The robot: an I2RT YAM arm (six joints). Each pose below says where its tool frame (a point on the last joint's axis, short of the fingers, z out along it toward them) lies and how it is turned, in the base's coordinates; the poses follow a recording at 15 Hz.
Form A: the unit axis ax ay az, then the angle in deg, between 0 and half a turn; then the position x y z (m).
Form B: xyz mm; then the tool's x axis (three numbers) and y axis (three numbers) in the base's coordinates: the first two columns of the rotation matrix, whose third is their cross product. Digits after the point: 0 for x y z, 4 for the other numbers.
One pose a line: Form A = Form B
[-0.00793 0.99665 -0.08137 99.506 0.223 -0.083 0.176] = [223 -83 176 -0.1651 -0.0895 -0.9822 0.0710 0.9922 -0.1023]
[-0.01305 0.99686 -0.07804 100.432 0.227 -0.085 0.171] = [227 -85 171 -0.1809 -0.0921 -0.9792 0.0614 0.9926 -0.1047]
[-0.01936 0.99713 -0.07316 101.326 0.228 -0.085 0.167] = [228 -85 167 -0.1959 -0.0948 -0.9760 0.0486 0.9931 -0.1063]
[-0.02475 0.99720 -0.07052 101.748 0.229 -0.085 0.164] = [229 -85 164 -0.2029 -0.0987 -0.9742 0.0393 0.9933 -0.1089]
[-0.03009 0.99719 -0.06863 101.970 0.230 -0.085 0.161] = [230 -85 161 -0.2063 -0.1034 -0.9730 0.0309 0.9932 -0.1121]
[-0.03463 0.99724 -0.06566 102.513 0.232 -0.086 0.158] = [232 -86 158 -0.2152 -0.1061 -0.9708 0.0221 0.9933 -0.1135]
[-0.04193 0.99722 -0.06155 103.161 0.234 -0.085 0.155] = [234 -85 155 -0.2255 -0.1113 -0.9679 0.0086 0.9932 -0.1162]
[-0.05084 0.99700 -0.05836 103.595 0.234 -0.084 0.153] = [234 -84 153 -0.2319 -0.1193 -0.9654 -0.0059 0.9926 -0.1213]
